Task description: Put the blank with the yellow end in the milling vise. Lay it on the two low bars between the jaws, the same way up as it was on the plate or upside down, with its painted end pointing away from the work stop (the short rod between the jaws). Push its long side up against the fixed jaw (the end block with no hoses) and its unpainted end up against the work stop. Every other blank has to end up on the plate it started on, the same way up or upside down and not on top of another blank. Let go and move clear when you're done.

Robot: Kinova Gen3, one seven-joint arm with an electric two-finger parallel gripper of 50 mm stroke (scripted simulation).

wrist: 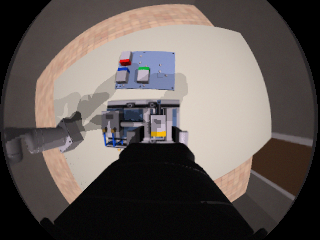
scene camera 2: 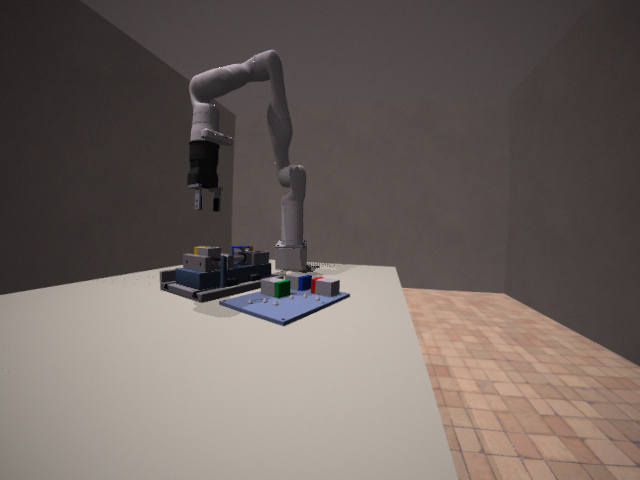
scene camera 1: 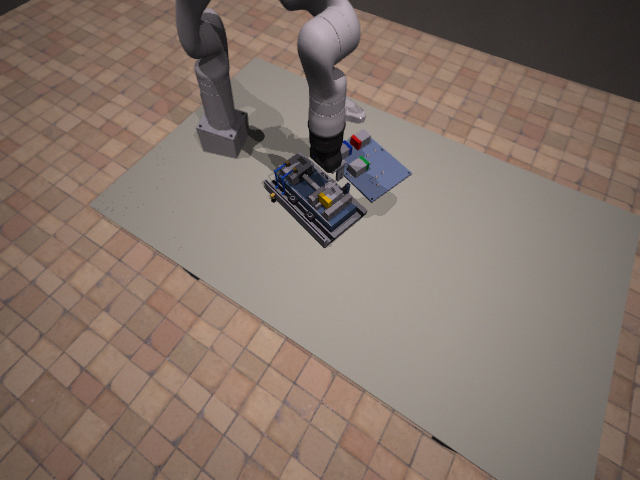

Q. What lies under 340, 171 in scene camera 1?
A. My gripper.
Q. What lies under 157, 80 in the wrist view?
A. A blue plate.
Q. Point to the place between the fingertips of my gripper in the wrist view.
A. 157, 132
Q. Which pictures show my gripper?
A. The wrist view, scene camera 2 and scene camera 1: all of them.
